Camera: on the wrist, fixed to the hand. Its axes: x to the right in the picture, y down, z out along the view.
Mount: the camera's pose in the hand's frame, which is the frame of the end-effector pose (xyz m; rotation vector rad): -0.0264 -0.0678 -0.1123 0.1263 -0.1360 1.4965
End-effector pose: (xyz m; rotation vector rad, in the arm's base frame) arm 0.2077 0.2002 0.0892 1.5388 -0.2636 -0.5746
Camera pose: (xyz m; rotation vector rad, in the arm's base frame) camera 0.2299 0.3146 0.0235 1.0164 -1.3947 0.5430
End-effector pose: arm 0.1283 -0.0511 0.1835 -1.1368 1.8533 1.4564
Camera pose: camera 0.2105 -0.1551 0.2020 -0.6081 -2.3468 -1.6304
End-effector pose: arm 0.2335 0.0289 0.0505 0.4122 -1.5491 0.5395
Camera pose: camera 0.3657 0.0355 0.0307 -0.7550 -1.7553 1.7601
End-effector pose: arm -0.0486 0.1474 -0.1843 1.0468 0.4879 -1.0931
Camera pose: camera -0.1030 0.2530 -0.2460 1.0633 -0.4899 0.1620
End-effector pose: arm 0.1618 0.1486 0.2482 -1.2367 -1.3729 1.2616
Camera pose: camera 0.2687 0.1371 0.3279 2.0975 0.1924 -2.2447
